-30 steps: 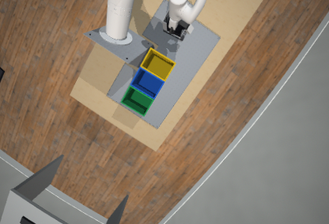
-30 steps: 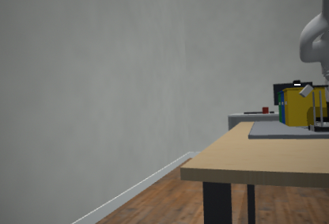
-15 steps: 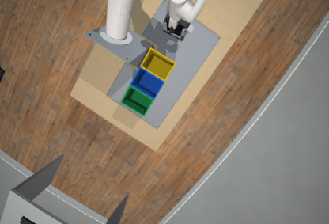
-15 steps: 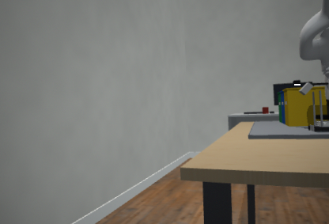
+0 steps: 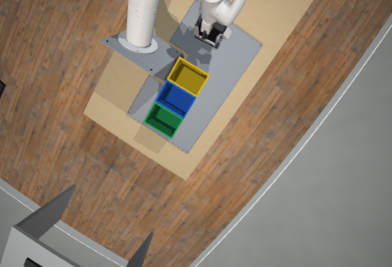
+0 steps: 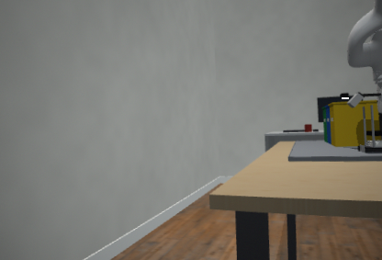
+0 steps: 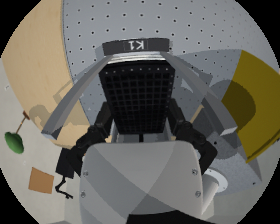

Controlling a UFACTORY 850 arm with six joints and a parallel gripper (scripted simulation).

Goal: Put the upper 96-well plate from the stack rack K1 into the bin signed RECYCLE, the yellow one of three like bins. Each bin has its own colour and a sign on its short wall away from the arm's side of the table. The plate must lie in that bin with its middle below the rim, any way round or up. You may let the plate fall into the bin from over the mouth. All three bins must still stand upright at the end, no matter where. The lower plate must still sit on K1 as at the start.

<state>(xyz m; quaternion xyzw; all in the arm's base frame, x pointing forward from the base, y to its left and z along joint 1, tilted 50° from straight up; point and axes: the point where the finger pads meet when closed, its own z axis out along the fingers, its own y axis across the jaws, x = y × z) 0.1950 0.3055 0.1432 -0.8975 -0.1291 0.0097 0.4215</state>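
Now: the yellow bin 28 cm to the right of my hand, 9 cm ahead of it and 2 cm above it. From my hand the other things lie so: green bin (54 cm to the right, 13 cm ahead, 2 cm above); then blue bin (41 cm to the right, 11 cm ahead, 2 cm above); then black 96-well plate (1 cm below).
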